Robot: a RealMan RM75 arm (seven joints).
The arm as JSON. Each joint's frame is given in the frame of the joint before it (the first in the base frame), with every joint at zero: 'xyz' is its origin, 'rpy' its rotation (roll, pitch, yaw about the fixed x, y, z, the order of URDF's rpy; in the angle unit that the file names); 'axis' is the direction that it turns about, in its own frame. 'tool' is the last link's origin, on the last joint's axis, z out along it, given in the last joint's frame.
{
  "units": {
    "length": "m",
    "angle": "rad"
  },
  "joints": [
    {
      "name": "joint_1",
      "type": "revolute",
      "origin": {
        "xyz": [
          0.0,
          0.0,
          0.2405
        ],
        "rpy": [
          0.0,
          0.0,
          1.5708
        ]
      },
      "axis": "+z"
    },
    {
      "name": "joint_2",
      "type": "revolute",
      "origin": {
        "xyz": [
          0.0,
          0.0,
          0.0
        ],
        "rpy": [
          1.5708,
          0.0,
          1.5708
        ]
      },
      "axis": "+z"
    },
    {
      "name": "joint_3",
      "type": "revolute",
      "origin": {
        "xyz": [
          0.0,
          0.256,
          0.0
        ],
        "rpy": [
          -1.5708,
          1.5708,
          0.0
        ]
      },
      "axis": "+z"
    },
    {
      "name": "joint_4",
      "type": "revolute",
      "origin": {
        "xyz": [
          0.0,
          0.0,
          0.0
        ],
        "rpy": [
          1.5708,
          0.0,
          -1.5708
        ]
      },
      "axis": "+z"
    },
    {
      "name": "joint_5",
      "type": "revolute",
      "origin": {
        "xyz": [
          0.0,
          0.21,
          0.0
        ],
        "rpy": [
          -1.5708,
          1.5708,
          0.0
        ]
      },
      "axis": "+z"
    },
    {
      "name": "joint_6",
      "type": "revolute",
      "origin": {
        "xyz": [
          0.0,
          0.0,
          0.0
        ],
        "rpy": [
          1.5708,
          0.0,
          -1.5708
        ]
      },
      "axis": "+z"
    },
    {
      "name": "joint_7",
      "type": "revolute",
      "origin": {
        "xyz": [
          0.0,
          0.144,
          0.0
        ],
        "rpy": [
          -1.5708,
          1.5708,
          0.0
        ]
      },
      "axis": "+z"
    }
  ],
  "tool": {
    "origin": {
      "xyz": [
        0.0,
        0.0,
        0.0
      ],
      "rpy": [
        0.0,
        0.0,
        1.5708
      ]
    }
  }
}
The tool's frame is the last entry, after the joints.
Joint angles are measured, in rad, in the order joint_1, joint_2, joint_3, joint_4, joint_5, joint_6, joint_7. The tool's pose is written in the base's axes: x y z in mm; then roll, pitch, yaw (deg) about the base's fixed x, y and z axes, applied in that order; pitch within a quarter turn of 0, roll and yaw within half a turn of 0. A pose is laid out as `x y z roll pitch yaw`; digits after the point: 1 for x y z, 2 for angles.
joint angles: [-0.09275 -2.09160 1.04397 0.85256 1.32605 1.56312 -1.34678]
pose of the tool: -282.8 254.8 31.7 -161.65 -53.31 22.17
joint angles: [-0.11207 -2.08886 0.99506 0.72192 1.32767 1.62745 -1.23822]
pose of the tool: -293.7 244.0 23.7 -160.71 -55.19 20.72
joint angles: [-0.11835 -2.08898 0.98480 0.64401 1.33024 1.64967 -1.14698]
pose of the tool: -299.4 236.3 14.7 -158.73 -55.31 18.39
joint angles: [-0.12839 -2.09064 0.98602 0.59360 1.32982 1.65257 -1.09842]
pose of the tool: -301.2 233.6 7.1 -158.33 -55.37 17.94
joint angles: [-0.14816 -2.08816 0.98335 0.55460 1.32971 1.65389 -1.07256]
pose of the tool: -300.9 235.3 3.0 -158.47 -55.50 17.77
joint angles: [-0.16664 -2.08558 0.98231 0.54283 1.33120 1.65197 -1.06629]
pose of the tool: -298.6 239.7 2.2 -158.54 -55.36 17.17
